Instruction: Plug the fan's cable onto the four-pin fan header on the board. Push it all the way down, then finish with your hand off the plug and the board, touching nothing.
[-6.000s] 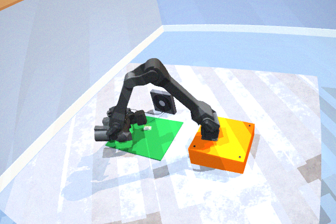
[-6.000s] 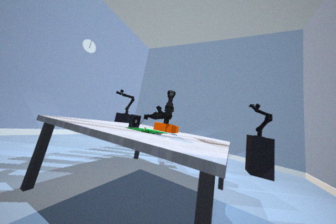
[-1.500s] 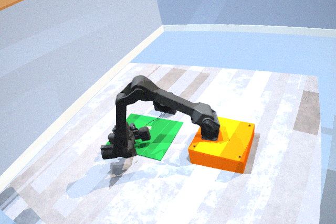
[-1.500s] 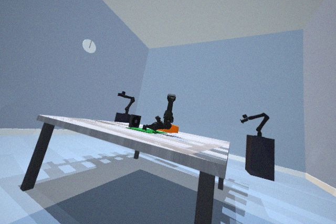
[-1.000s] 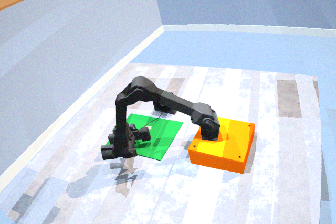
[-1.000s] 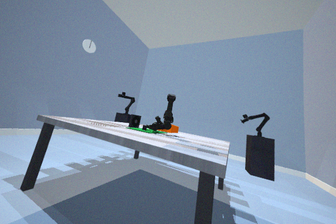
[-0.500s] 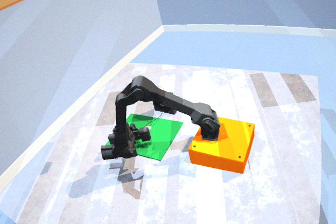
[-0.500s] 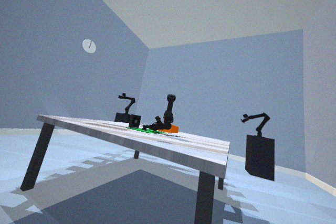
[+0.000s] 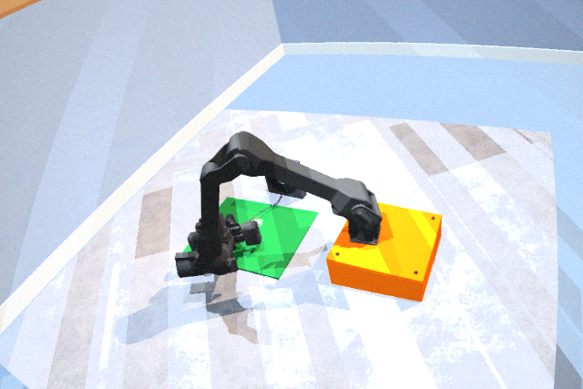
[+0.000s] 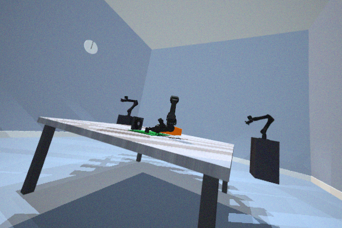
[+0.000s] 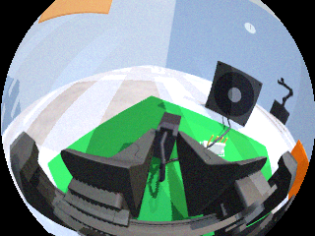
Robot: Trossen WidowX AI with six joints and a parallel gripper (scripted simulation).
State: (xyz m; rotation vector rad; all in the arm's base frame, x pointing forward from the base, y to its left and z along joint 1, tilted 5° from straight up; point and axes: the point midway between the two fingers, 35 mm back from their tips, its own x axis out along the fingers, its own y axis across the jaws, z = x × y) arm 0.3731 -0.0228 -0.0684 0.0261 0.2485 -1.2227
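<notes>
Right now my gripper tip is 1 cm to the left of the black plug and 1 cm above it. Also, from my gripper tip: green board: 6 cm behind, 5 cm below; then dark square fan: 17 cm to the right, 11 cm behind, 2 cm above.
</notes>
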